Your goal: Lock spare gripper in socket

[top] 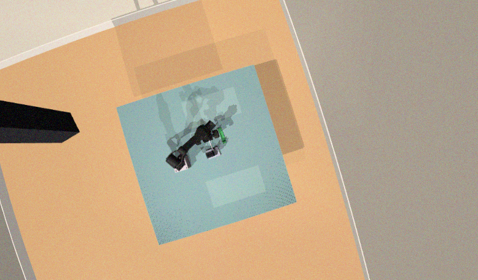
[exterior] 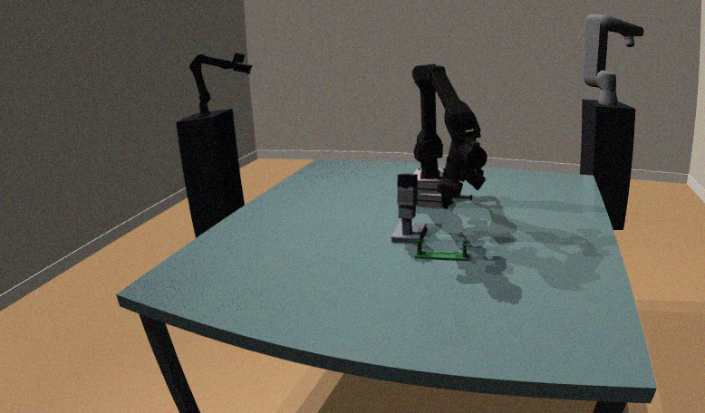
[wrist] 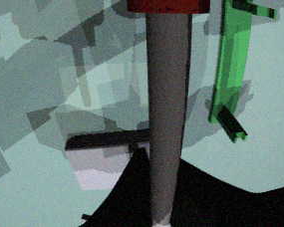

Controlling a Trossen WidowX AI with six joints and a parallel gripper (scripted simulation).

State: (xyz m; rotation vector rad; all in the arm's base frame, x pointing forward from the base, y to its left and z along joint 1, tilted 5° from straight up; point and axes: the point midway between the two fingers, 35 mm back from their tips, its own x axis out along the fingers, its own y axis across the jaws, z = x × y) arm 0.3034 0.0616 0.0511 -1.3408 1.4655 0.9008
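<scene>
Right now my gripper tip is 3 cm past the socket, 10 cm to the left of it and 5 cm above it. From my gripper tip the other things lie so: spare gripper (3 cm behind, 11 cm to the right, 3 cm above); green cradle (10 cm ahead, 1 cm to the right, 7 cm below).
</scene>
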